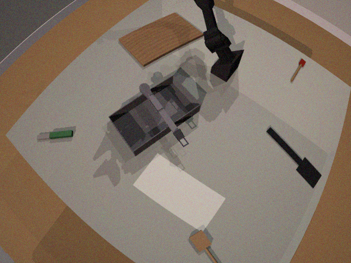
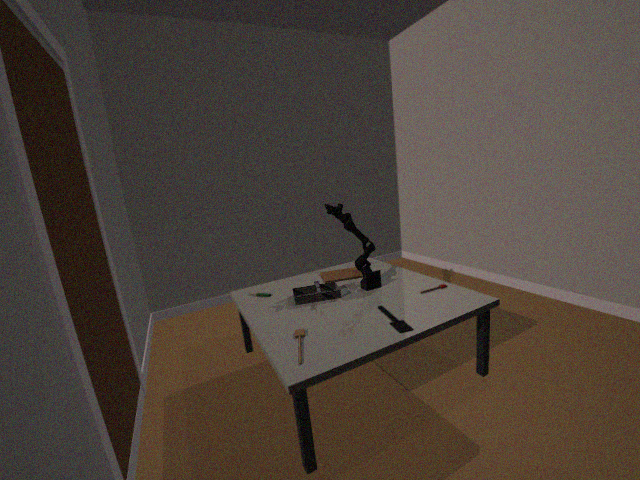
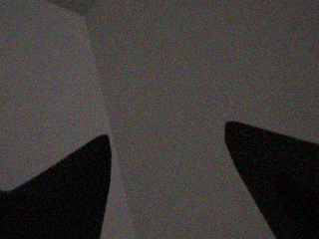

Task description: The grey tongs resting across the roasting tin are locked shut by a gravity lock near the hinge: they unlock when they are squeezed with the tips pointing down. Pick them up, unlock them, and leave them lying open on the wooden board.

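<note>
Right now the yellow tab is 400 mm ahead of my gripper tip, 450 mm to the left of it and 510 mm below it. Round my gripper tip: green-handled tool: 670 mm ahead, 30 mm to the left, 560 mm below; wooden board: 20 mm behind, 150 mm to the left, 560 mm below; roasting tin: 380 mm ahead, 370 mm to the left, 540 mm below.
</note>
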